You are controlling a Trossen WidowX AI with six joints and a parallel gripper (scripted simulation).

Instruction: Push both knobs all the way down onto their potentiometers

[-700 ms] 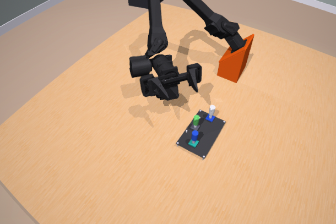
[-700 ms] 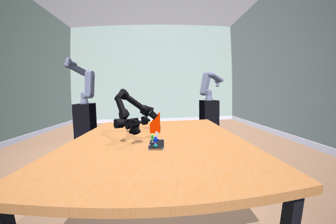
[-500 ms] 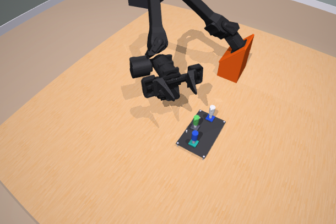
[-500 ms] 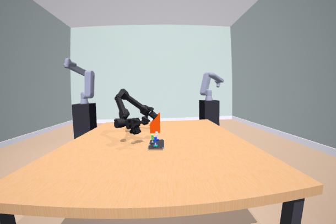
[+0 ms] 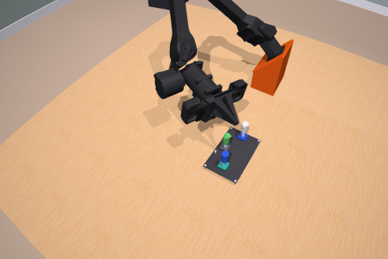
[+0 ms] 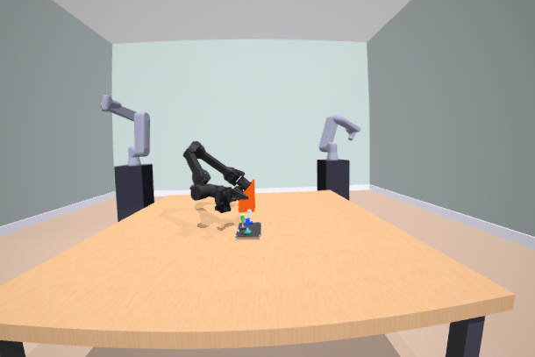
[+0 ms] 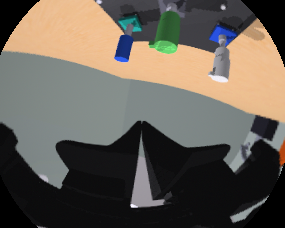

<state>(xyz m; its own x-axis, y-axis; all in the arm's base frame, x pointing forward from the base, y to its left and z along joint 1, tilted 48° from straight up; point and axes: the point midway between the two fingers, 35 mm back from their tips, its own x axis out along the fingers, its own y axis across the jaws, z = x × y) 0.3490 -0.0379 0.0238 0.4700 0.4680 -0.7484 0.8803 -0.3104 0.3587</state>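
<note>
Now: gripper tip 7 cm past the blue potentiometer, 1 cm to the right of it and 10 cm above it. Also, from my gripper tip: green knob 1 cm behind, 2 cm to the right, 9 cm below.
</note>
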